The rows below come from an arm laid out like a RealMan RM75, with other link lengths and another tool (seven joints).
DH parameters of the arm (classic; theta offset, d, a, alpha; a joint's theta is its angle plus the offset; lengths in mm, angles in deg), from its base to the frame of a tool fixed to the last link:
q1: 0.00 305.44 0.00 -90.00
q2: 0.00 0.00 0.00 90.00
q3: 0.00 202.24 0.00 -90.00
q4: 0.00 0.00 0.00 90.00
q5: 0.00 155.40 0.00 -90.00
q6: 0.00 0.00 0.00 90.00
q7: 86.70 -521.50 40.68 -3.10
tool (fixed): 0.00 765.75 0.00 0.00
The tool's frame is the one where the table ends.
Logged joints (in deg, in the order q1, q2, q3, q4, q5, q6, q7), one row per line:
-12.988, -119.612, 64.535, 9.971, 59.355, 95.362, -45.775
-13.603, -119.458, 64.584, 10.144, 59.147, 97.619, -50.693
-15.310, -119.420, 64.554, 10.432, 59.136, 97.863, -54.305
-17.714, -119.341, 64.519, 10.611, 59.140, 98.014, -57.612
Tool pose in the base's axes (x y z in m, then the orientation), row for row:
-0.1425, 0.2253, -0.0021, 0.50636, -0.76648, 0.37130, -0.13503
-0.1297, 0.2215, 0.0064, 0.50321, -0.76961, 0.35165, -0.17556
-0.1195, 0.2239, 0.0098, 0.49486, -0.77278, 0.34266, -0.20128
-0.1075, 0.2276, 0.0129, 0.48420, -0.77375, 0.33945, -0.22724
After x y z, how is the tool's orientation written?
As a quaternion, w x y z.
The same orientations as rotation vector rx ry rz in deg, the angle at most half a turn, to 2 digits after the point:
-105.91, 51.31, -18.66
-106.49, 48.66, -24.29
-107.32, 47.59, -27.95
-107.96, 47.36, -31.71

